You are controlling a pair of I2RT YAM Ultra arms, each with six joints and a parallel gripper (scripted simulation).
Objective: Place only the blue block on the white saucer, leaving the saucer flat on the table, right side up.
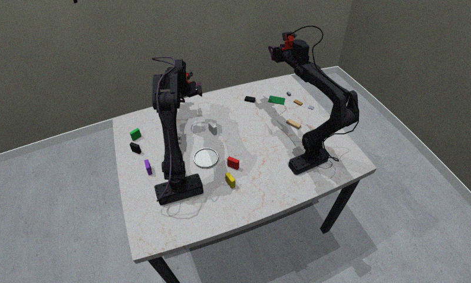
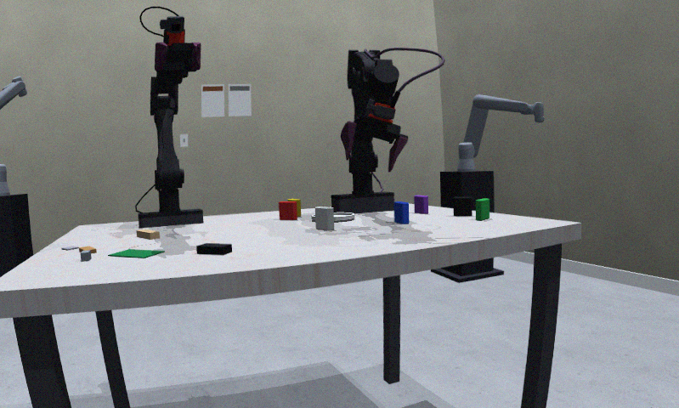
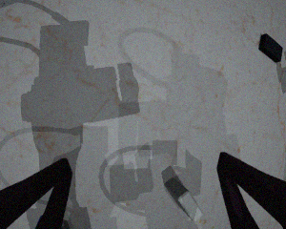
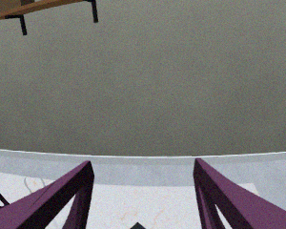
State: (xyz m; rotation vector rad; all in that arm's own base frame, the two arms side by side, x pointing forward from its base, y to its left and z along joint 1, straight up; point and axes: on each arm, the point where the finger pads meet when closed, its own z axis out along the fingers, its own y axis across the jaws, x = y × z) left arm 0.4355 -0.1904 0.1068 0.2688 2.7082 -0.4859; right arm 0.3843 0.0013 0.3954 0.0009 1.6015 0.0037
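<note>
My left hand is 13 cm to the right of the blue block, 13 cm above it and 12 cm past it. Round my left hand: grey-white block (13 cm below, 12 cm behind, 7 cm to the right); green block (33 cm to the left, 13 cm below, 5 cm behind); white saucer (29 cm behind, 15 cm below).
</note>
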